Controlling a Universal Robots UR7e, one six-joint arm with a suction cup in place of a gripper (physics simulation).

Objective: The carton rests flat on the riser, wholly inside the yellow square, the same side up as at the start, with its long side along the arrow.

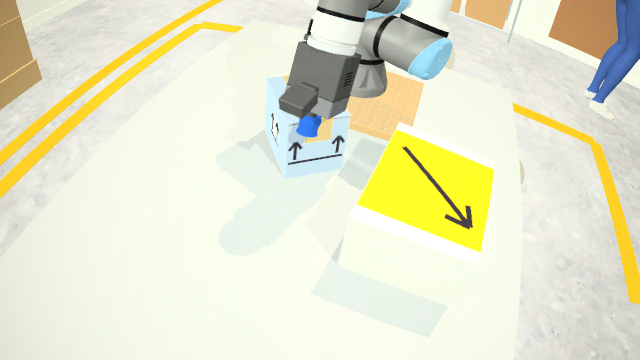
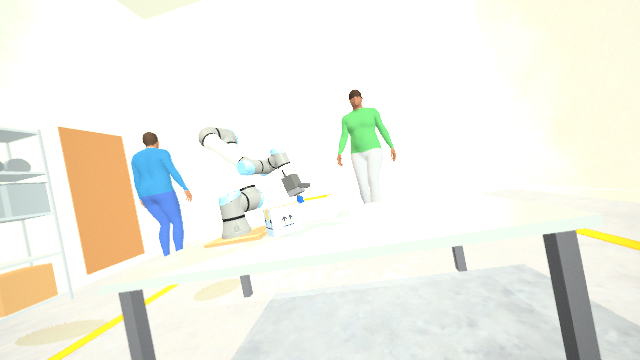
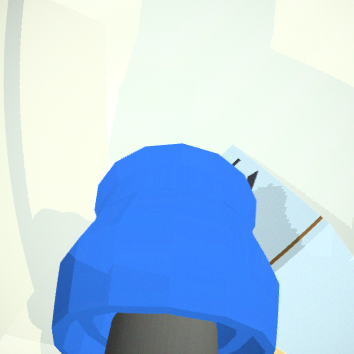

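Observation:
The light-blue carton [image 1: 313, 165] [image 2: 283, 221] [image 3: 309, 267] with black up-arrows on its sides stands on the table, left of the riser. My blue suction cup [image 1: 308, 126] [image 2: 299, 199] [image 3: 168, 228] is tilted and sits at the carton's front top edge, just above it, holding nothing. The white riser [image 1: 402, 263] stands to the right. On its top is the yellow square [image 1: 393, 192] with a black arrow [image 1: 436, 188] that points to the near right. Nothing lies on the square.
The arm's base stands on an orange plate [image 1: 393, 107] behind the carton. A person in green [image 2: 362, 129] and a person in blue [image 2: 154, 172] [image 1: 613, 58] are beyond the table [image 1: 133, 246]. A shelf rack [image 2: 46, 178] stands at the far left.

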